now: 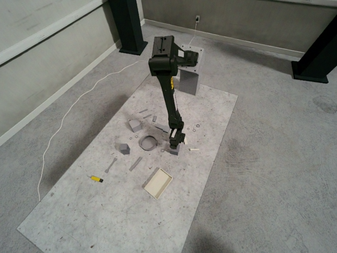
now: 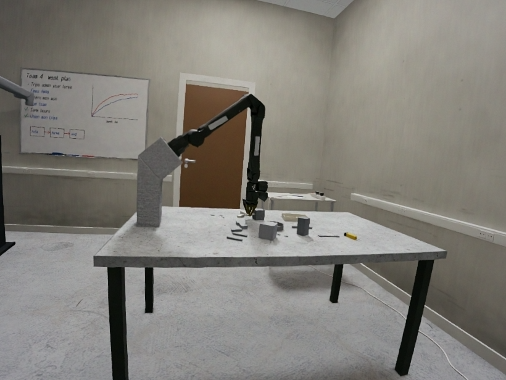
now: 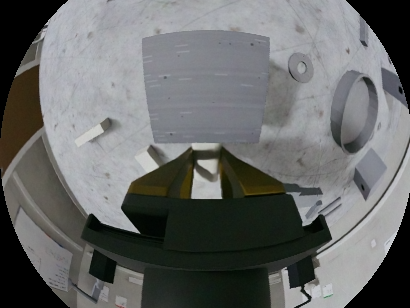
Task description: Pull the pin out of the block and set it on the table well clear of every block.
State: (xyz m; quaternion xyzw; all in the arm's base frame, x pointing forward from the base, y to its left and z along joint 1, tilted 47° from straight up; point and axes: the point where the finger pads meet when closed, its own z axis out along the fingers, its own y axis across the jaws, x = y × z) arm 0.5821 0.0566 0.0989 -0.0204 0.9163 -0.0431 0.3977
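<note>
My gripper is now 5 cm short of the grey block. Also, from my hand: round grey dish (20 cm to the right, 6 cm ahead, 2 cm below); cream tray (31 cm ahead, 4 cm to the right, 2 cm below).
</note>
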